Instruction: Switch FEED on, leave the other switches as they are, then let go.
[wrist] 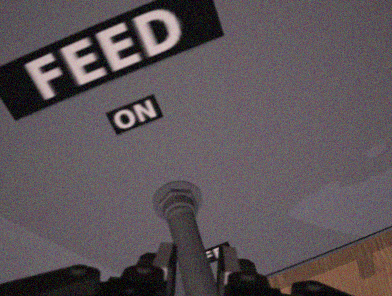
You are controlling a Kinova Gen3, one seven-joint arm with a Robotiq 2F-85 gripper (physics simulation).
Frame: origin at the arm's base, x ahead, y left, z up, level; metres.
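Seen in the pictures: gripper, fingertip midpoint: [196, 268].
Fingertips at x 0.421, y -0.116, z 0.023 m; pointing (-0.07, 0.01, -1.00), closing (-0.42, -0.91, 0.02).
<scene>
Pixels of each thing's middle, then the offset from my fingertips to it. "spot": a spot on its surface instead. Level surfaces: height alone.
- FEED switch lever, surface spot: [189, 240] spot: 0.009 m up, 0.015 m ahead, 0.003 m right
- OFF label, surface spot: [214, 253] spot: 0.032 m down, 0.008 m back, 0.006 m right
- FEED nameplate, surface spot: [107, 57] spot: 0.021 m up, 0.088 m ahead, 0.002 m right
- grey panel, body centre: [23, 99] 0.042 m down, 0.101 m ahead, 0.059 m left
- brown wooden surface, surface height: 0.110 m down
The FEED switch lever [189, 240] is a grey rod that rises from a round collar with a nut and runs down to the bottom edge of the wrist view. It points away from the ON label [134, 114], toward the OFF label [214, 253], which is partly hidden behind the lever and a finger. The FEED nameplate [107, 57] is at the upper left. My gripper [196, 268] is shut on the lever, with one finger pad on each side of it. The lever's far end is out of view.
The grey panel [280, 115] fills most of the view and carries pale reflections. Its dark edge runs along the lower right, with a brown wooden surface [325, 270] beyond it. No other switch shows in this view.
</scene>
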